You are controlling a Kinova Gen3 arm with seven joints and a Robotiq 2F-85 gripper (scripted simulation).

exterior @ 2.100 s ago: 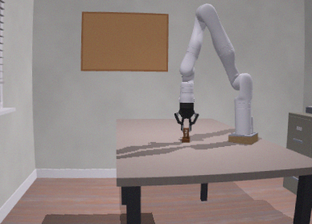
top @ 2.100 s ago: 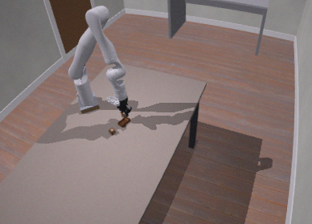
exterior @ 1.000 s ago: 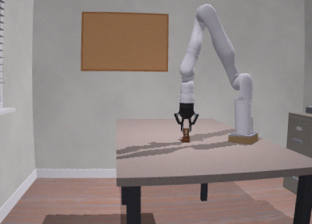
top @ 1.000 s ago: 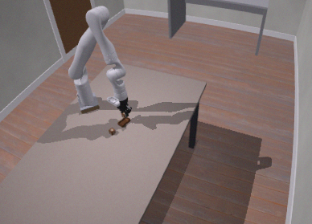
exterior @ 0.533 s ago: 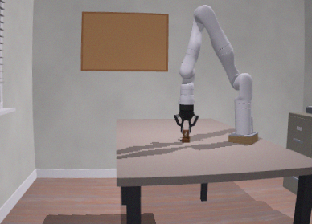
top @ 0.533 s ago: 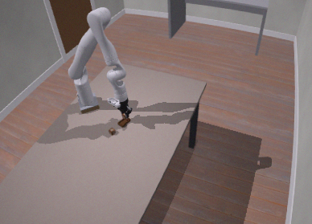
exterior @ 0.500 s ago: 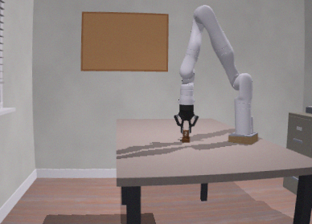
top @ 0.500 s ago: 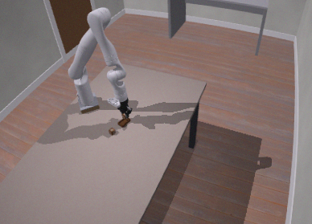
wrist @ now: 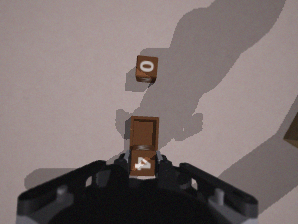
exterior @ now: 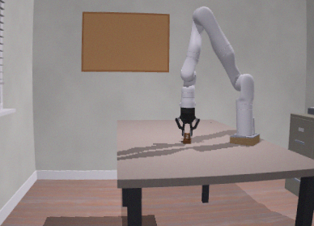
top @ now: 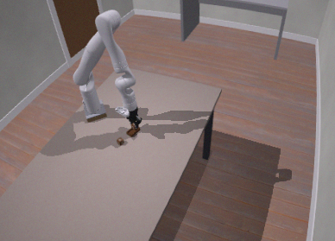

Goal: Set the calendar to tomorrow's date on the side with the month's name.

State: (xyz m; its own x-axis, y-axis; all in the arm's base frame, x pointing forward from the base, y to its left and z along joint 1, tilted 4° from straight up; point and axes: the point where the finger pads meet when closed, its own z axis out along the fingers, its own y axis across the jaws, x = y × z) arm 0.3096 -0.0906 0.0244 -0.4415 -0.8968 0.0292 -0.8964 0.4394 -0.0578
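The digit cube lies 10 mm below my hand. From my hand the other things lie so: brown number cube (50 mm behind, 110 mm to the right, 40 mm below); then brown calendar tray (10 mm behind, 20 mm to the right, 40 mm below).
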